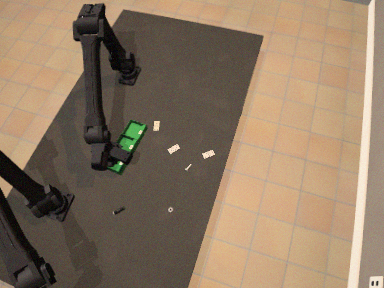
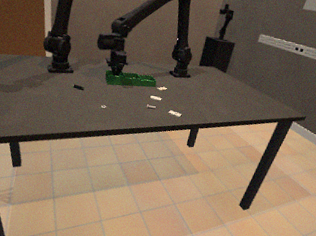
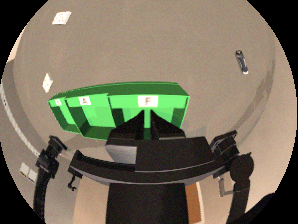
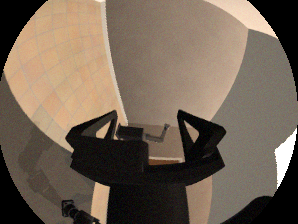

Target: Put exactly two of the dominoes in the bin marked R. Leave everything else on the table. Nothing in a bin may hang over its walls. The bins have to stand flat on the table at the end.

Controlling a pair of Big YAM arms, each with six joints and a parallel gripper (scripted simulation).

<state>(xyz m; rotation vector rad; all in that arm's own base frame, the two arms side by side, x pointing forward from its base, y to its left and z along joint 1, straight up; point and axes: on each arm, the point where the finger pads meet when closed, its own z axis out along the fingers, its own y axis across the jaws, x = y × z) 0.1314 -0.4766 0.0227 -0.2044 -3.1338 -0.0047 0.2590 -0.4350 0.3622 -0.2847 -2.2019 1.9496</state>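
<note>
The green bin tray is 1 cm ahead of my left hand and 8 cm to the left of it. The rest, counted from my left hand: white ring: 30 cm ahead, 12 cm to the right, 2 cm below; then thin white piece: 31 cm ahead, 7 cm to the left, 2 cm below; then black piece: 10 cm ahead, 19 cm to the right, 2 cm below.
</note>
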